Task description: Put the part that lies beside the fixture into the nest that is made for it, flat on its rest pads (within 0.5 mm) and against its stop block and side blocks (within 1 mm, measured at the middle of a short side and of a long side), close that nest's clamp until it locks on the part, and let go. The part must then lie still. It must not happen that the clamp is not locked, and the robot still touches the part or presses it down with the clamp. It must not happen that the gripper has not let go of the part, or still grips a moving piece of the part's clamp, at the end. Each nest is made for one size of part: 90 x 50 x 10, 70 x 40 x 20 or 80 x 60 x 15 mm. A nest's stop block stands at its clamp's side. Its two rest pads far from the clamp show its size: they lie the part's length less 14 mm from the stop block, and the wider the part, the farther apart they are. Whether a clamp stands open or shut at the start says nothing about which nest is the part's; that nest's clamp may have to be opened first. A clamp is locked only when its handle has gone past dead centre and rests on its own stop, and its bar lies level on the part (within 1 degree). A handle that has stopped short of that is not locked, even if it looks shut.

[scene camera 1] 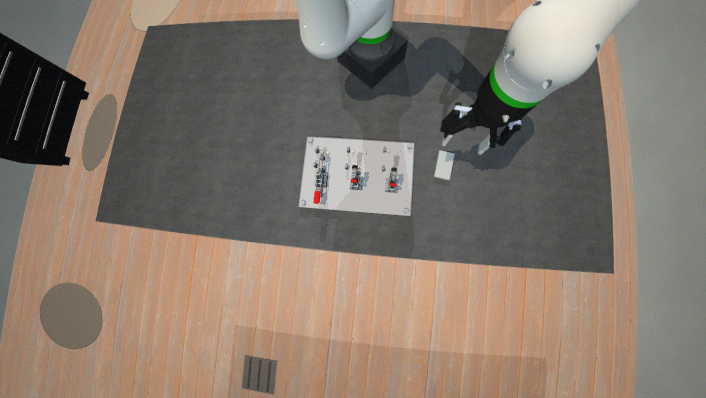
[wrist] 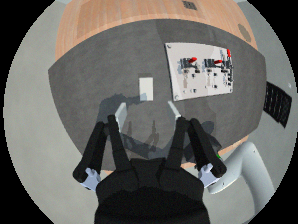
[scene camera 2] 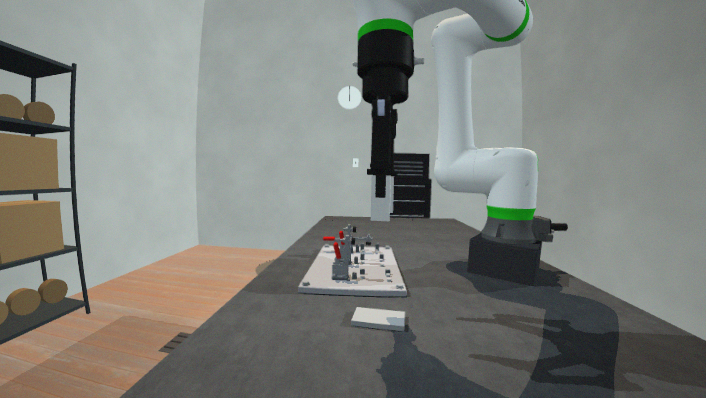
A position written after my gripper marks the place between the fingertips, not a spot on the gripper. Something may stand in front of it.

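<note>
My gripper (scene camera 2: pixel 382 216), (scene camera 1: pixel 462 145), (wrist: pixel 146 107). Fixture plate (scene camera 1: pixel 372 198), (wrist: pixel 179 82), (scene camera 2: pixel 375 283). Part (scene camera 2: pixel 363 317).
</note>
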